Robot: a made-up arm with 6 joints.
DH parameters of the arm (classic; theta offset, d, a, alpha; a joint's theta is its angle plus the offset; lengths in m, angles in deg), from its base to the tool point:
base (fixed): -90 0.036 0 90
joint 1: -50.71 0 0.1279 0
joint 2: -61.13 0 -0.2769 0
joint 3: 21.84 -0.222 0.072 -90
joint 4: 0 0.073 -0.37 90
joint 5: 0 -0.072 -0.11 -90
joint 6: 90 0.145 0.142 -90
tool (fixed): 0 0.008 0 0
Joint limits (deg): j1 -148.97..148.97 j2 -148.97..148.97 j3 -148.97..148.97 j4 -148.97..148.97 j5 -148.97..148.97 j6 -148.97..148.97
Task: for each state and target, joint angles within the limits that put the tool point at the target. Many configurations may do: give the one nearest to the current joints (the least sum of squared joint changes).
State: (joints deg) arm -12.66 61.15 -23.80 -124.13 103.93 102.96
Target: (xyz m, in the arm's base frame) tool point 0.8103 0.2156 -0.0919
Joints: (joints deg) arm -18.40 81.19 -57.29 -98.34 66.81 95.60
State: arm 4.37 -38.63 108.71 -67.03 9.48 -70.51
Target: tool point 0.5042 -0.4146 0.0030
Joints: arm -29.70 -56.91 119.55 -45.56 -12.38 -86.53
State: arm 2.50 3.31 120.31 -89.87 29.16 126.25
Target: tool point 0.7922 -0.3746 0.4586
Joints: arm -0.44 3.04 119.06 -115.84 25.64 135.31
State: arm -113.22 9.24 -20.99 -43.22 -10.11 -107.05
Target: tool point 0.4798 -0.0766 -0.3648
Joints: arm -113.55 14.01 -24.26 -48.90 -15.48 -104.10
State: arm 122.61 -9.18 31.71 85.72 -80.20 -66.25
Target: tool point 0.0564 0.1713 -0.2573
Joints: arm 148.97 21.70 40.19 71.57 -77.82 -54.86
